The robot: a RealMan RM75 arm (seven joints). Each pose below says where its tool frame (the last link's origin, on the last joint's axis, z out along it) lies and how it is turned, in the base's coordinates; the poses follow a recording.
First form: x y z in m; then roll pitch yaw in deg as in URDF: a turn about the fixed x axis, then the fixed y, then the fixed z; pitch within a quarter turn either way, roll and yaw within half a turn.
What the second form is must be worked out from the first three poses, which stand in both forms.
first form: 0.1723 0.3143 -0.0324 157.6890 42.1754 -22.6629
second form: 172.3 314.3 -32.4 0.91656 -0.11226 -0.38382 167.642
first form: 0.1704 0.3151 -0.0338 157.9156 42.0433 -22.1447
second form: 170.4 315.1 -33.8 0.91766 -0.10916 -0.38209 167.618
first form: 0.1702 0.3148 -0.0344 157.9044 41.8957 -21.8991
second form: 170.2 314.8 -34.4 0.91840 -0.10748 -0.38077 167.478
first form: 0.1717 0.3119 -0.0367 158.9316 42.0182 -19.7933
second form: 171.7 311.9 -36.7 0.92074 -0.09372 -0.37876 167.652
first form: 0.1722 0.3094 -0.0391 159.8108 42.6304 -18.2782
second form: 172.2 309.4 -39.1 0.92068 -0.08323 -0.38135 168.018
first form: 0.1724 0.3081 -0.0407 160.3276 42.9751 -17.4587
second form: 172.4 308.1 -40.7 0.92053 -0.07770 -0.38287 168.252
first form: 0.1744 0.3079 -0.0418 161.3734 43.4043 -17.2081
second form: 174.4 307.9 -41.8 0.91958 -0.07835 -0.38500 169.204
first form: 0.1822 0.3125 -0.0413 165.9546 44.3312 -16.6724
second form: 182.2 312.5 -41.3 0.91766 -0.08777 -0.38756 173.380
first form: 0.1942 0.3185 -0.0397 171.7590 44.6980 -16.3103
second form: 194.2 318.5 -39.7 0.91711 -0.10382 -0.38488 178.627
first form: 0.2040 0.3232 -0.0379 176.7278 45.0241 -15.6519
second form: 204.0 323.2 -37.9 -0.91662 0.11495 0.38288 177.022
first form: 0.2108 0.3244 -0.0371 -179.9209 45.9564 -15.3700
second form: 210.8 324.4 -37.1 -0.91362 0.12356 0.38733 173.943
